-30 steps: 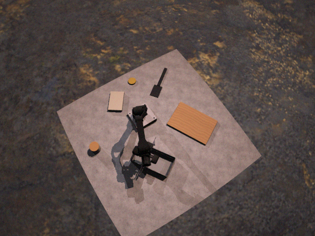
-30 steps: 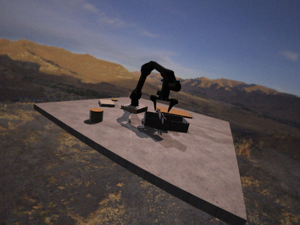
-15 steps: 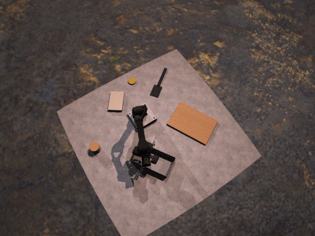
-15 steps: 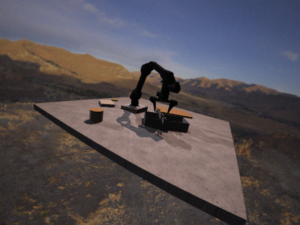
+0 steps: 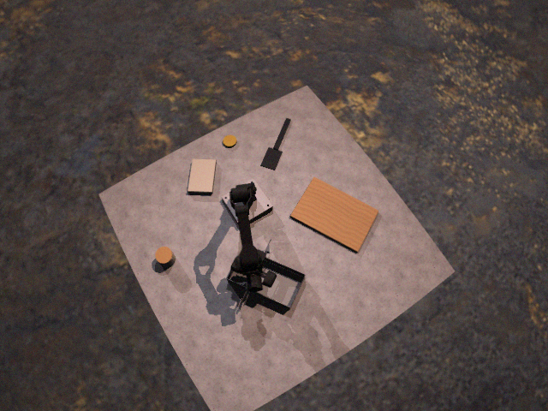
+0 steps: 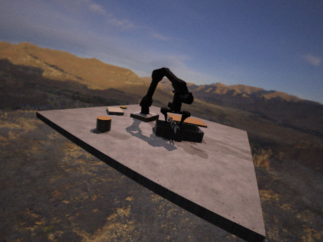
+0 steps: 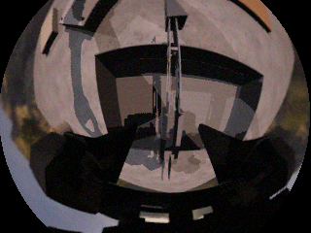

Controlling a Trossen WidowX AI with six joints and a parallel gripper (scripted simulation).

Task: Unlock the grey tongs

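Right now my gripper tip is 50 mm to the right of the roasting tin, 40 mm above it and 20 mm short of it. The rest, counted from my gripper tip: wooden board 480 mm to the left, 130 mm behind, 60 mm below; pale flat block 580 mm behind, 50 mm below, 20 mm to the right; black spatula 590 mm behind, 390 mm to the left, 60 mm below.
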